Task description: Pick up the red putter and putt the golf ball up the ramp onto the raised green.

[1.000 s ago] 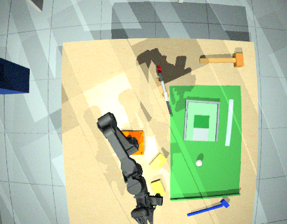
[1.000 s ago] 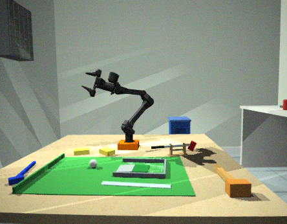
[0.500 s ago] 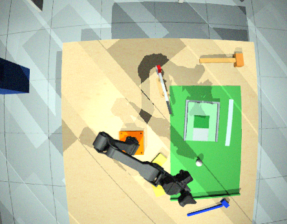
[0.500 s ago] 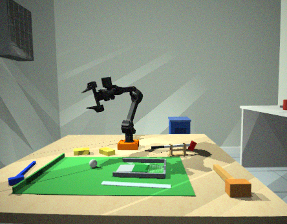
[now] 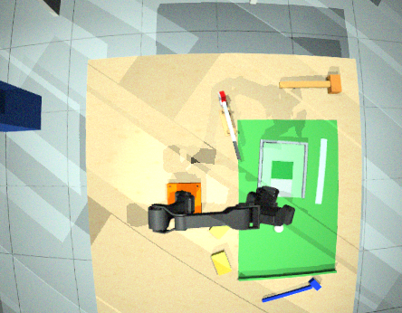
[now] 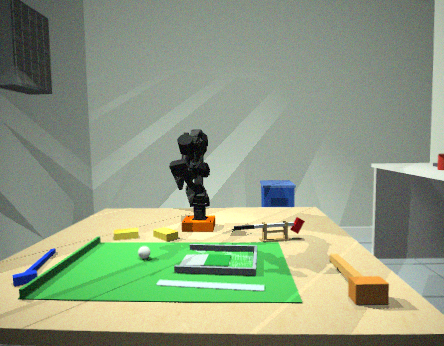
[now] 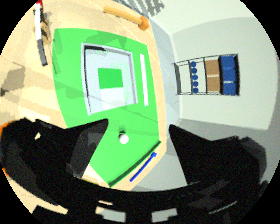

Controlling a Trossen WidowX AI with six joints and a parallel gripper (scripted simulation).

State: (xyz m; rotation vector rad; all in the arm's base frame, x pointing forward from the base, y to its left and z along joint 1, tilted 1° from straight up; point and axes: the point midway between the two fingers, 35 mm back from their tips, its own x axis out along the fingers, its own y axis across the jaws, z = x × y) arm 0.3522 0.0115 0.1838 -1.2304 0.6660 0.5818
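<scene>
Now: gripper tip 190 mm past the red putter, 310 mm to the right of it and 150 mm above it. From my gripper tip the other things lie so: white golf ball 50 mm ahead, 140 mm to the right, 190 mm below; green mat 110 mm ahead, 20 mm to the right, 210 mm below; white strip 260 mm ahead, 110 mm to the left, 210 mm below.
</scene>
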